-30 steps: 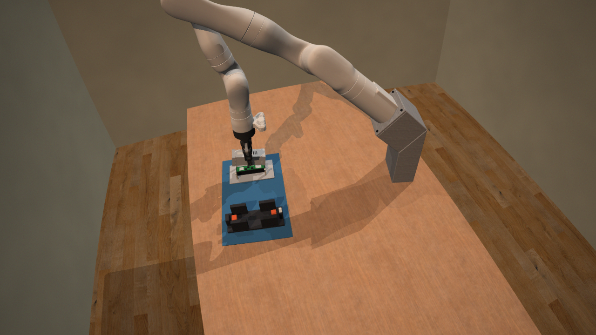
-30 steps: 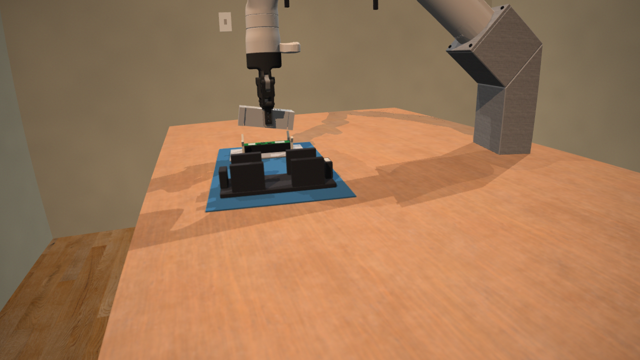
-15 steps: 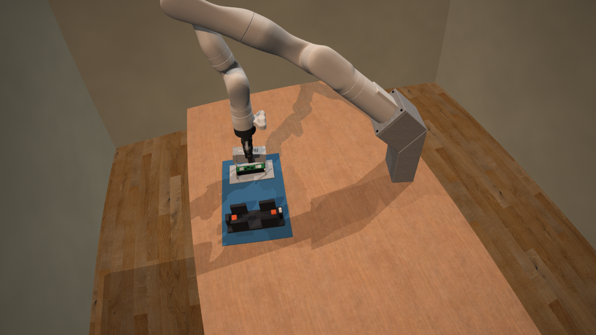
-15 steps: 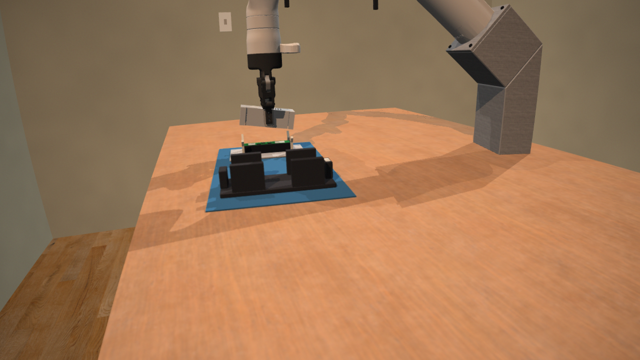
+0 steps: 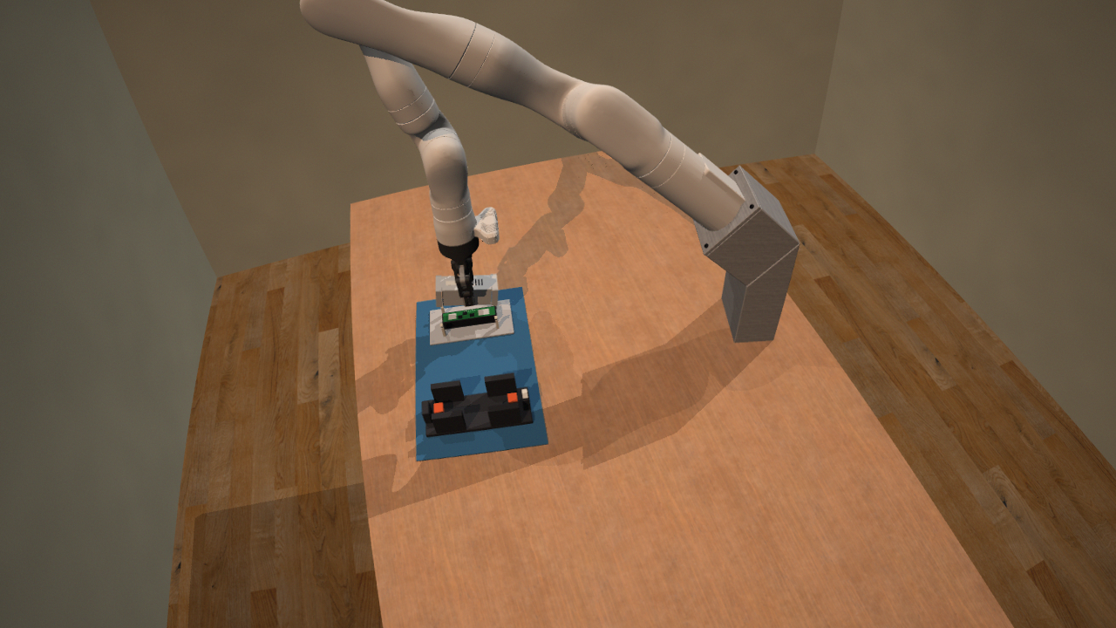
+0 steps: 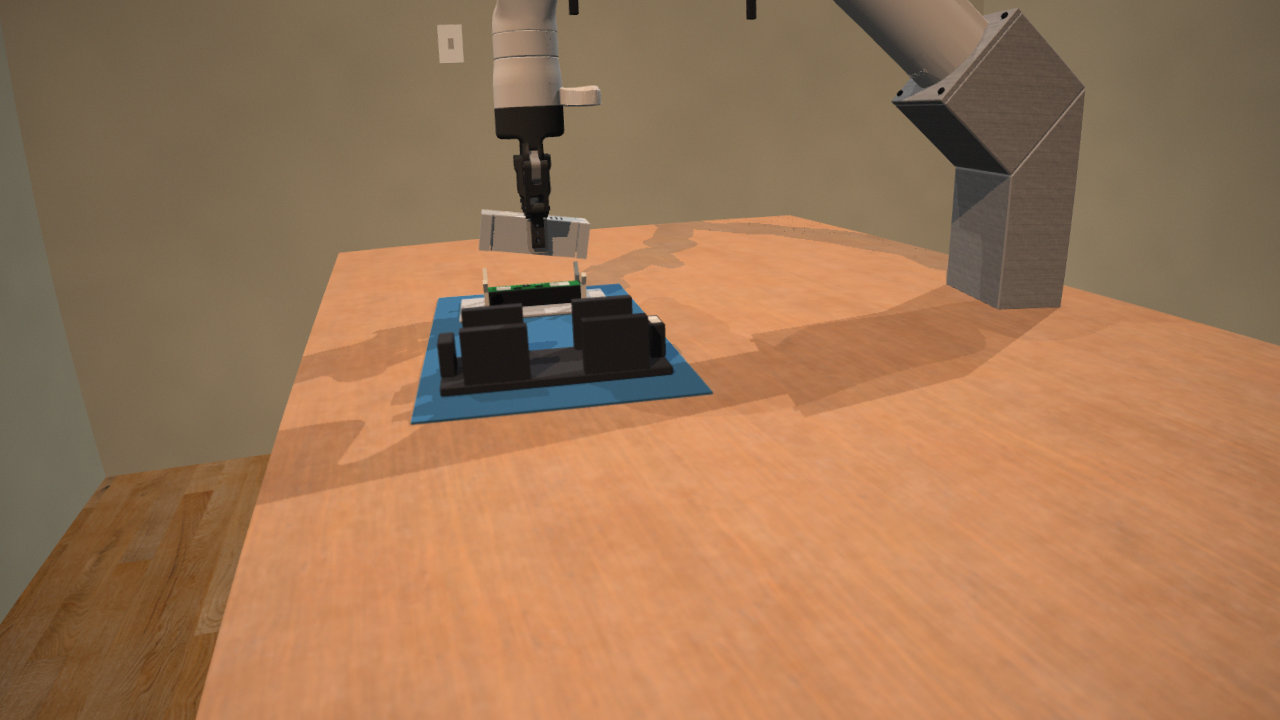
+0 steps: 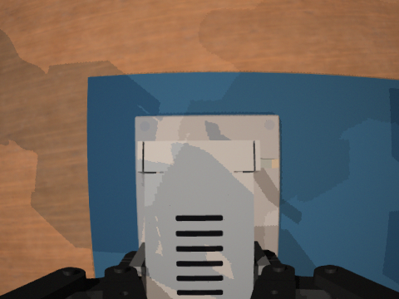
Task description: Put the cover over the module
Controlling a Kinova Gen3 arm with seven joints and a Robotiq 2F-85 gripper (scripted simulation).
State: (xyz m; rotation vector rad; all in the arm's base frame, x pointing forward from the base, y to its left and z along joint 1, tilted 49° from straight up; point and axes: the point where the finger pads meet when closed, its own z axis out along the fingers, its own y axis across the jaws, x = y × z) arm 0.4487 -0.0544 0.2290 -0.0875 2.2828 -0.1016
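The light grey cover is right at my hand.
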